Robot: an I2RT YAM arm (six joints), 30 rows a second.
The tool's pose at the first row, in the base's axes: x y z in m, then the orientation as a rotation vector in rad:
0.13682, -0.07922, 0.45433, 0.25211, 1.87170, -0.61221
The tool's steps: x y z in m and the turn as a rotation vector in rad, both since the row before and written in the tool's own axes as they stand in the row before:
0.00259, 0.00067, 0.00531, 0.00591, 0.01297, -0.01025
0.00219, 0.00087, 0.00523, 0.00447, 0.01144, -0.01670
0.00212, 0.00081, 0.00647, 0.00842, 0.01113, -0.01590
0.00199, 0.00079, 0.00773, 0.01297, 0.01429, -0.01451
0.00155, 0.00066, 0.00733, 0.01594, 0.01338, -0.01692
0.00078, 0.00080, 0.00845, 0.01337, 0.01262, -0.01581
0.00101, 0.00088, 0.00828, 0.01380, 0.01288, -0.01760
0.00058, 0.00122, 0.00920, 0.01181, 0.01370, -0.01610
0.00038, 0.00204, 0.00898, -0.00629, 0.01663, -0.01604
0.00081, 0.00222, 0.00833, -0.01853, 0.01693, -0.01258
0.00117, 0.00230, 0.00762, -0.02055, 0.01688, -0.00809
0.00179, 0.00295, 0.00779, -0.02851, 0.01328, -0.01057
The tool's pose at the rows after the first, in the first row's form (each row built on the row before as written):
0.14043, -0.08173, 0.45033, 0.25103, 1.88493, -0.62452
0.14414, -0.08403, 0.44661, 0.24244, 1.89852, -0.63988
0.14876, -0.08708, 0.44257, 0.23695, 1.91045, -0.65856
0.15433, -0.09089, 0.43824, 0.23678, 1.92367, -0.68078
0.15960, -0.09464, 0.43441, 0.23581, 1.93556, -0.70759
0.16602, -0.09893, 0.43081, 0.23397, 1.94711, -0.73124
0.17213, -0.10321, 0.42698, 0.23074, 1.95907, -0.75658
0.17917, -0.10783, 0.42303, 0.22805, 1.97196, -0.77907
0.18640, -0.11177, 0.41889, 0.21585, 1.99383, -0.78348
0.19293, -0.11522, 0.41437, 0.19989, 2.01936, -0.77319
0.19872, -0.11812, 0.40960, 0.18709, 2.04434, -0.75782
0.20448, -0.12056, 0.40382, 0.16564, 2.06902, -0.73532

